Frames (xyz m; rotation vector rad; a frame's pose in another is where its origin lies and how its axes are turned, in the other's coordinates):
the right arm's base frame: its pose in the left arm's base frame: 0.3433 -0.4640 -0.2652 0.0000 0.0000 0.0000
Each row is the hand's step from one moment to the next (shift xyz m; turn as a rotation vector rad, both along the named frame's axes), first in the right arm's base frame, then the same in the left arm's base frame.
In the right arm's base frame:
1: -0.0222 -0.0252 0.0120 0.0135 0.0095 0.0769
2: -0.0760 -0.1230 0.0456 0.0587 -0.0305 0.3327
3: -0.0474 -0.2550 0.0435 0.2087 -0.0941 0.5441
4: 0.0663 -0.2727 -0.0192 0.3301 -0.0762 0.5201
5: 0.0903 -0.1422 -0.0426 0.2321 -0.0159 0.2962
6: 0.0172 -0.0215 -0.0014 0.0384 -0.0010 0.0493
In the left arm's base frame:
1: -0.0222 -0.0252 0.0120 0.0135 0.0095 0.0769
2: -0.0760 -0.1230 0.0456 0.0587 -0.0305 0.3327
3: -0.0474 -0.2550 0.0435 0.2087 -0.0941 0.5441
4: 0.0663 -0.2727 -0.0192 0.3301 -0.0762 0.5201
5: 0.0903 -0.1422 -0.0426 0.2321 -0.0159 0.2962
6: 0.0172 -0.0215 -0.0014 0.0384 -0.0010 0.0493

